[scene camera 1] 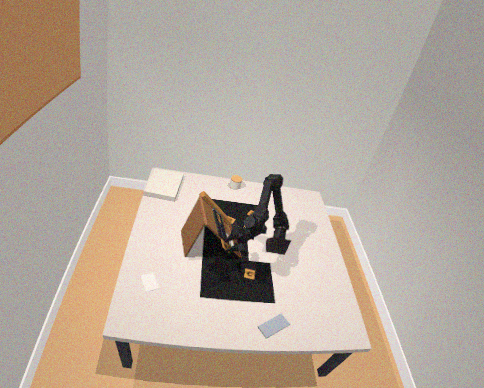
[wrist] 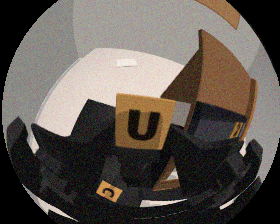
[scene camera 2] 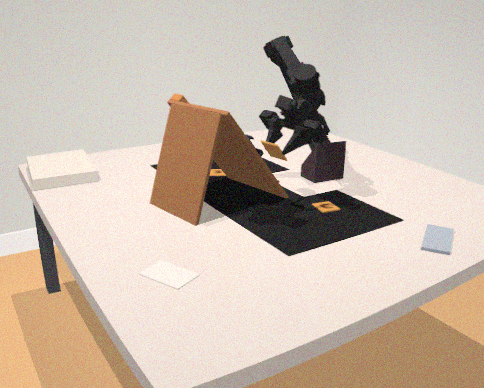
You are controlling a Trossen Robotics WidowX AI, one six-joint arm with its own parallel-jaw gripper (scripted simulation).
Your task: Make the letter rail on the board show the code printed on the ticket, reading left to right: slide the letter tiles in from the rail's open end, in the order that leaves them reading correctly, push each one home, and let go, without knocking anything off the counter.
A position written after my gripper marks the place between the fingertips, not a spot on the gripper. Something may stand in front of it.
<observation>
In view: my gripper (scene camera 2: 273, 151), a white box (scene camera 1: 163, 184) and a blue-grey card (scene camera 2: 437, 239).
My gripper shows as well in the wrist view (wrist: 142, 126). The wrist view misses the white box, which is hidden by a brown board.
</observation>
